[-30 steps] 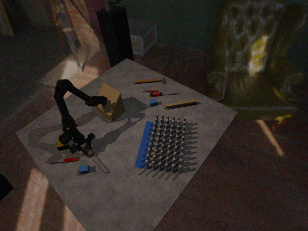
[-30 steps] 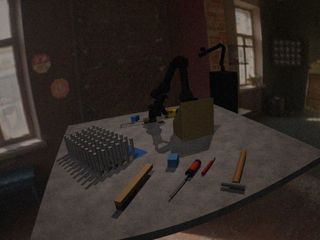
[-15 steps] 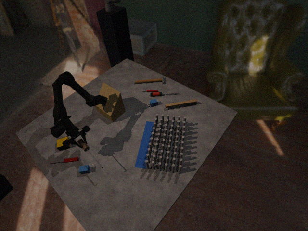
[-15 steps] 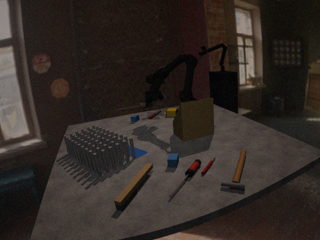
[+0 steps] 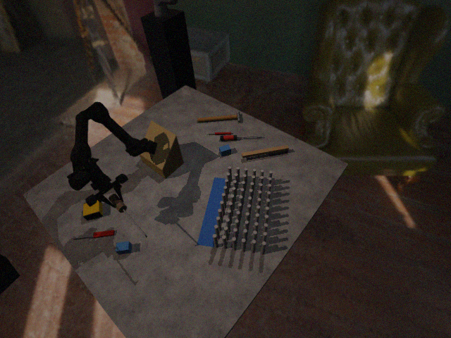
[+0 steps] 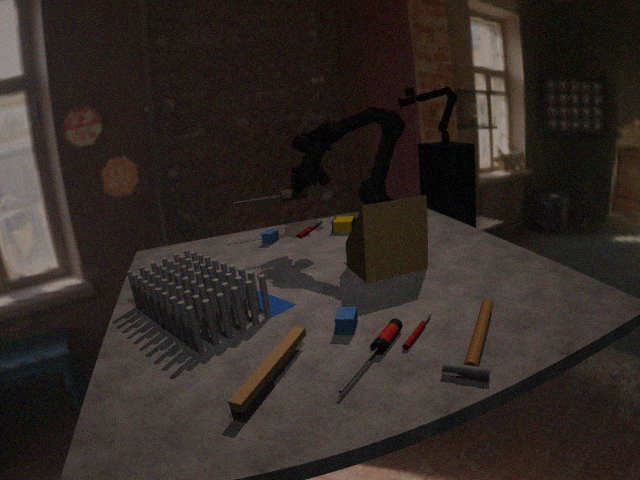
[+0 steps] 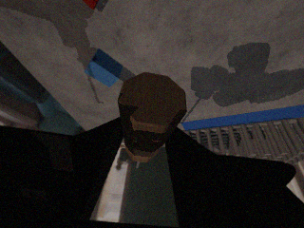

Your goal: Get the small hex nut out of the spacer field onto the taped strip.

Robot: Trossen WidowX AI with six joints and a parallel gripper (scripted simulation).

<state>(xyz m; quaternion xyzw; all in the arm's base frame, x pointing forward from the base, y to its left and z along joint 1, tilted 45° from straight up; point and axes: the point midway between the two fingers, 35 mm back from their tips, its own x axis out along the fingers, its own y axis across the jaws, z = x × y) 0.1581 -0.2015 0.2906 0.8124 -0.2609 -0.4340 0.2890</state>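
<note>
My gripper tip is 28 cm short of the blue taped strip, 28 cm to the right of it and 18 cm above it. Also, from my gripper tip: brown-handled hook tool: 10 cm ahead, 2 cm to the right; yellow block: 22 cm behind, 7 cm to the right, 16 cm below.
</note>
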